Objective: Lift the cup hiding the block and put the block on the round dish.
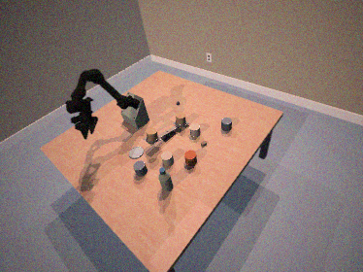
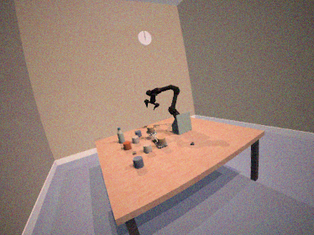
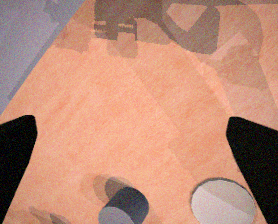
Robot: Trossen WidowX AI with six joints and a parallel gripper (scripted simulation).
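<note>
Right now the tan cup is 58 cm to the left of my gripper tip, 20 cm below it and 17 cm ahead of it. From my gripper tip the other things lie so: bottle (45 cm ahead, 14 cm to the left, 14 cm below); round grey dish (25 cm below, 19 cm to the left, 10 cm ahead); balance (43 cm to the left, 23 cm below, 17 cm ahead).
</note>
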